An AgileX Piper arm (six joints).
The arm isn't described. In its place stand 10 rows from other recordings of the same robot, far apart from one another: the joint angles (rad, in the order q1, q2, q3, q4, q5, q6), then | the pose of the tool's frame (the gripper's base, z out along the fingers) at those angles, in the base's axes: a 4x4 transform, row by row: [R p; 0 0 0 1], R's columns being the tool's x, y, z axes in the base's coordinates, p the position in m.
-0.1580 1.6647 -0.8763 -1.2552 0.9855 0.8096 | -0.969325, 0.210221, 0.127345, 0.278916; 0.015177, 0.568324, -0.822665, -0.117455; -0.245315, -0.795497, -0.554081, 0.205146; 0, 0, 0, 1
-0.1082 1.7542 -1.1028 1.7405 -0.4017 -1.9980 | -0.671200, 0.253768, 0.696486, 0.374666; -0.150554, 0.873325, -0.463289, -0.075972; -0.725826, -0.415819, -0.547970, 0.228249; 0, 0, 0, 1
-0.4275 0.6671 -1.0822 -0.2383 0.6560 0.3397 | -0.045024, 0.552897, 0.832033, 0.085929; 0.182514, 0.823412, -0.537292, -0.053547; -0.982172, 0.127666, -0.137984, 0.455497; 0, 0, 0, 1
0.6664 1.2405 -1.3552 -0.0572 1.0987 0.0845 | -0.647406, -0.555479, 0.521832, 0.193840; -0.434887, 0.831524, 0.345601, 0.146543; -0.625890, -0.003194, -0.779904, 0.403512; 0, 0, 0, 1
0.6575 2.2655 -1.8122 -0.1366 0.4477 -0.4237 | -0.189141, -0.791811, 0.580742, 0.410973; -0.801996, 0.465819, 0.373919, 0.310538; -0.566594, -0.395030, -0.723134, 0.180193; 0, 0, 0, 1
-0.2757 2.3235 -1.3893 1.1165 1.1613 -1.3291 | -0.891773, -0.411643, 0.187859, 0.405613; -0.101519, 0.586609, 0.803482, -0.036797; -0.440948, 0.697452, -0.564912, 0.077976; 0, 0, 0, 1
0.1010 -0.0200 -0.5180 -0.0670 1.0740 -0.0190 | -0.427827, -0.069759, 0.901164, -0.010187; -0.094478, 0.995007, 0.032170, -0.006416; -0.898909, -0.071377, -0.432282, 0.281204; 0, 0, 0, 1
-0.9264 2.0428 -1.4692 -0.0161 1.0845 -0.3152 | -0.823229, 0.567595, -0.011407, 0.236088; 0.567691, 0.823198, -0.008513, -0.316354; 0.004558, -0.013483, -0.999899, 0.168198; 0, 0, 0, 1
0.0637 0.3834 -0.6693 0.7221 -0.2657 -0.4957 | 0.547720, -0.031473, 0.836070, 0.054159; 0.239420, 0.963399, -0.120581, -0.012371; -0.801674, 0.266217, 0.535208, 0.425028; 0, 0, 0, 1
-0.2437 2.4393 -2.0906 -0.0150 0.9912 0.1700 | -0.870235, 0.390360, 0.300516, 0.501344; 0.382348, 0.919852, -0.087653, -0.125832; -0.310647, 0.038623, -0.949740, 0.145929; 0, 0, 0, 1
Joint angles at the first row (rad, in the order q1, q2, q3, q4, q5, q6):
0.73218, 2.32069, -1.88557, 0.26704, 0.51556, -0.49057
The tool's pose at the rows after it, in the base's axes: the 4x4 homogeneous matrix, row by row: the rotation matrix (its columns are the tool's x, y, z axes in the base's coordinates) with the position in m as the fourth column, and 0 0 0 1 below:
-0.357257, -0.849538, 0.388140, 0.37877; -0.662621, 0.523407, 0.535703, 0.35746; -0.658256, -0.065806, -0.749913, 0.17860; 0, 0, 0, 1
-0.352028, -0.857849, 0.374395, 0.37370; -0.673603, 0.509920, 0.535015, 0.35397; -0.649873, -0.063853, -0.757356, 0.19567; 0, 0, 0, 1
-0.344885, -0.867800, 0.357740, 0.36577; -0.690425, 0.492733, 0.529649, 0.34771; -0.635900, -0.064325, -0.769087, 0.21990; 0, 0, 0, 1
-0.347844, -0.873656, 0.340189, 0.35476; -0.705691, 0.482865, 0.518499, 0.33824; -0.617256, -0.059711, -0.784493, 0.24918; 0, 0, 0, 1
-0.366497, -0.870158, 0.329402, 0.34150; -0.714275, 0.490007, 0.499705, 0.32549; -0.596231, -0.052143, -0.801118, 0.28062; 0, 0, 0, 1
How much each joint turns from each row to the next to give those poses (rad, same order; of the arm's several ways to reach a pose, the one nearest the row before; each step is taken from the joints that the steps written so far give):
0.00000, -0.01800, -0.00001, 0.00403, 0.03000, -0.00204
0.00001, -0.03865, 0.00002, -0.00554, 0.05185, -0.00048
-0.00001, -0.05592, 0.00002, -0.01440, 0.07490, 0.00456
0.00001, -0.06942, -0.00003, -0.02081, 0.09331, 0.02054
-0.00001, -0.07710, -0.00002, -0.03020, 0.10048, 0.04358

